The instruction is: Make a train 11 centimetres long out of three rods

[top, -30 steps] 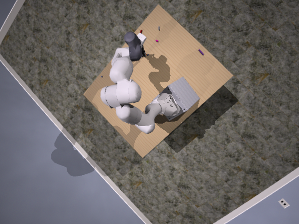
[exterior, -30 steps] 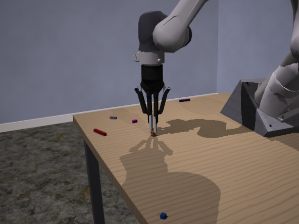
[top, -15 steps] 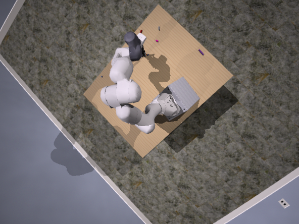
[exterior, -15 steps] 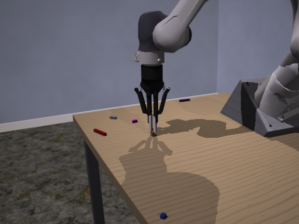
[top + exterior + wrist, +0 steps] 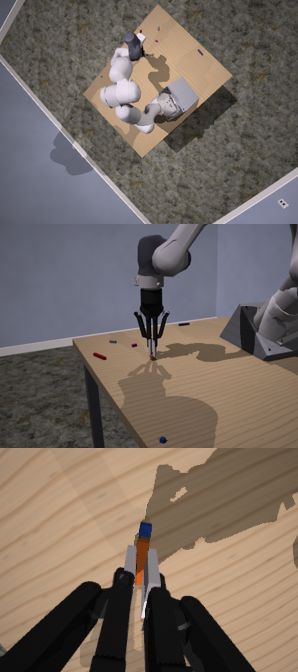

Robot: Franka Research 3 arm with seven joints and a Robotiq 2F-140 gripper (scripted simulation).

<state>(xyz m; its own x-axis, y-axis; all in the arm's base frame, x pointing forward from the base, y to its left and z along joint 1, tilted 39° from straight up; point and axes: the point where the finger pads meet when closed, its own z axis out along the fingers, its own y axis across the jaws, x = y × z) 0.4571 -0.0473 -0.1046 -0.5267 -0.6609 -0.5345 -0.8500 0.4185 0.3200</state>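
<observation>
Right now the purple rod is 31 cm behind my hand, 39 cm to the right of it and 4 cm below it. Round my hand: red rod (18 cm ahead, 9 cm to the right, 4 cm below); magenta rod (2 cm ahead, 16 cm to the right, 4 cm below); orange rod (3 cm below).
</observation>
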